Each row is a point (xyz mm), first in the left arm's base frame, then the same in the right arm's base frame.
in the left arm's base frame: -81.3 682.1 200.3
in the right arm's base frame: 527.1 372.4 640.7
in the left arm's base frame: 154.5 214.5 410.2
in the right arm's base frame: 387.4 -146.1 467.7
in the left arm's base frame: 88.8 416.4 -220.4
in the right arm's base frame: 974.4 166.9 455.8
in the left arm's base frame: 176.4 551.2 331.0
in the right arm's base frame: 475.5 70.6 723.5
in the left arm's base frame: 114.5 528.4 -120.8
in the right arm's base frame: 888.7 198.4 577.4
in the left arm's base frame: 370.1 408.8 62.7
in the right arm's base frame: 786.2 -105.9 678.2
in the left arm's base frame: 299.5 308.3 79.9
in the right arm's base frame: 747.3 -122.0 561.6
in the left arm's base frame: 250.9 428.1 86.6
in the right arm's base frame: 728.8 -10.8 625.2
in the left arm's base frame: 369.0 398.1 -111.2
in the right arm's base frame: 952.0 -74.7 634.4
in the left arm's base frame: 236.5 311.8 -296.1
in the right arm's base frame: 1088.3 7.3 450.3
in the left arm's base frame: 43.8 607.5 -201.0
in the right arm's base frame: 946.0 318.4 578.9
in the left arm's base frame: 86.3 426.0 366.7
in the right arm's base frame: 412.7 49.0 579.7
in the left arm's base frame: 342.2 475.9 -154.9
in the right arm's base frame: 987.2 4.3 668.9
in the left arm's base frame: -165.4 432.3 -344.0
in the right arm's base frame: 1018.3 391.0 288.3
